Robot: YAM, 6 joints.
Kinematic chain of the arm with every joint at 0, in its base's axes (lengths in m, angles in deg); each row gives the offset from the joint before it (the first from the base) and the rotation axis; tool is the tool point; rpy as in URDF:
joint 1: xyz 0 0 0.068 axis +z
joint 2: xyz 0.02 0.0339 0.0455 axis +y
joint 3: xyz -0.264 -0.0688 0 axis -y
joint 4: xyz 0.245 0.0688 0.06 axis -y
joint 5: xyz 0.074 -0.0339 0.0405 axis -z
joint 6: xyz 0.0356 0 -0.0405 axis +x
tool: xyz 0 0 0 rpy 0 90 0
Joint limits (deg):
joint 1: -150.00..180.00
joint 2: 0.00..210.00
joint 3: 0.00..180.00
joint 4: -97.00..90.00
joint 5: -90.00..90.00
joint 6: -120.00..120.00
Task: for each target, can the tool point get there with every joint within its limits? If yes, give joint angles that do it. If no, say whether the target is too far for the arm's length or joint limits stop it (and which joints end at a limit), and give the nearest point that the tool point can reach.
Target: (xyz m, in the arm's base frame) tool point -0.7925 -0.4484 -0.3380
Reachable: no: too far | nearest point -0.5011 -0.2885 -0.1695 | short by 0.373 m
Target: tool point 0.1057 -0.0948 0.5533
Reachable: yes | joints 124.44 26.83 82.15 43.02 70.48 -1.58
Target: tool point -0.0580 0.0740 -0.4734
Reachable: no: joint limits stop it (at a limit: joint 2) | nearest point -0.0815 0.1040 -0.3611 | short by 0.119 m
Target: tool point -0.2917 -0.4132 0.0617
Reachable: yes | joints -121.35 146.51 89.73 39.15 73.76 -95.61
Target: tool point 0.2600 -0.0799 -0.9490
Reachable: no: too far | nearest point 0.2463 -0.0757 -0.3802 | short by 0.569 m
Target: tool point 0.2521 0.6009 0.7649
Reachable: no: too far | nearest point 0.1763 0.4202 0.5628 | short by 0.282 m
